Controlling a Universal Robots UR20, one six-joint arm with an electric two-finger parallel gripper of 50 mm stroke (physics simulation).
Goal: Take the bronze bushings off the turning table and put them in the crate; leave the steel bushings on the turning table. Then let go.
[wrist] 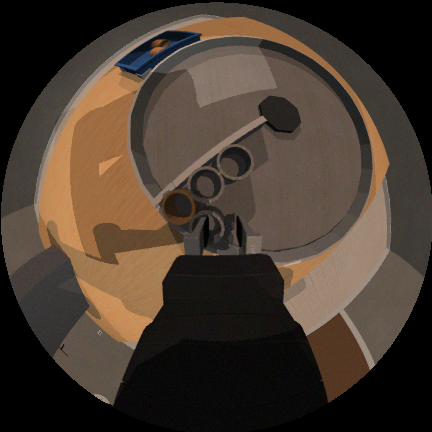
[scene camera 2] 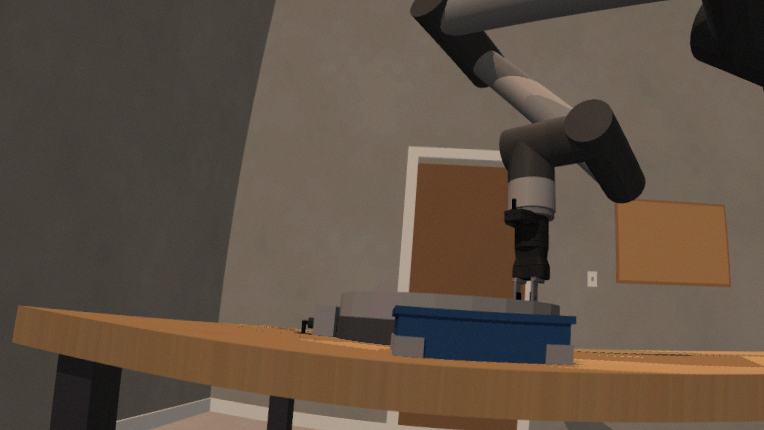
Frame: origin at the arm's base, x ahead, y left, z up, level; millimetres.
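Where they show: gripper, fingertip midpoint: (wrist: 222, 225).
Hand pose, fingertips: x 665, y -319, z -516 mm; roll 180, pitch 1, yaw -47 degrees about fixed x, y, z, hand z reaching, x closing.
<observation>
Each offset is from my fingertips to the top centre of the thing. "spot": to the spot under its first point.
The turning table (scene camera 2: 368, 304) (wrist: 310, 175) carries one bronze bushing {50 mm left, 16 mm back, 7 mm up} (wrist: 168, 209), upright near its rim at the end of a straight bar. Beside it stand three upright steel bushings: one {43 mm left, 22 mm ahead, 7 mm up} (wrist: 191, 188) next to it along the bar, another {36 mm left, 60 mm ahead, 7 mm up} (wrist: 235, 178) nearer the hub, and a third {12 mm left, 13 mm back, 7 mm up} (wrist: 198, 215) near the rim, partly hidden by a finger. Two bronze bushings {433 mm left, 246 mm ahead, 41 mm down} (wrist: 160, 43) {377 mm left, 203 mm ahead, 41 mm down} (wrist: 157, 51) lie in the blue crate {407 mm left, 214 mm ahead, 34 mm down} (scene camera 2: 483, 336) (wrist: 134, 61). My gripper (scene camera 2: 526, 295) (wrist: 222, 225) is open, pointing down low over the turning table. Its left finger in the wrist view overlaps the third steel bushing; contact is unclear.
The straight bar {spot: 61 mm left, 57 mm ahead, 0 mm up} (wrist: 215, 149) runs from the dark hub {41 mm left, 170 mm ahead, 23 mm down} (wrist: 280, 114) to the turning table's rim. The raised rim wall surrounds the disc. The crate stands close outside that rim on the wooden table (scene camera 2: 240, 349) (wrist: 100, 200). A grey block {spot: 51 mm left, 410 mm ahead, 55 mm down} (scene camera 2: 323, 320) stands left of the turning table.
</observation>
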